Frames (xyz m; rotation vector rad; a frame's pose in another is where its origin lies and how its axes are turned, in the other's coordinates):
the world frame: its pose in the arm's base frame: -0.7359 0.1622 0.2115 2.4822 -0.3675 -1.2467
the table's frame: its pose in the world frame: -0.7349 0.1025 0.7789 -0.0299 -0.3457 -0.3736
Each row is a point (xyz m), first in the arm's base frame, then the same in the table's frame.
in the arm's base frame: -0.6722 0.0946 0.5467
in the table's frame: 0.1146 0.2513 -1.1184
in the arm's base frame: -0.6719 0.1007 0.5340
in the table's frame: 0.1265 0.2441 -1.1163
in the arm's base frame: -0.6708 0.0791 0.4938
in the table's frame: 0.1669 0.2616 -1.1043
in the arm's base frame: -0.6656 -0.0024 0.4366
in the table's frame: 0.2288 0.3371 -1.0840
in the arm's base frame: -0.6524 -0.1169 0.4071
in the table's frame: 0.2683 0.4488 -1.0740
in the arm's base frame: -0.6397 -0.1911 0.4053
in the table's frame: 0.2784 0.5234 -1.0758
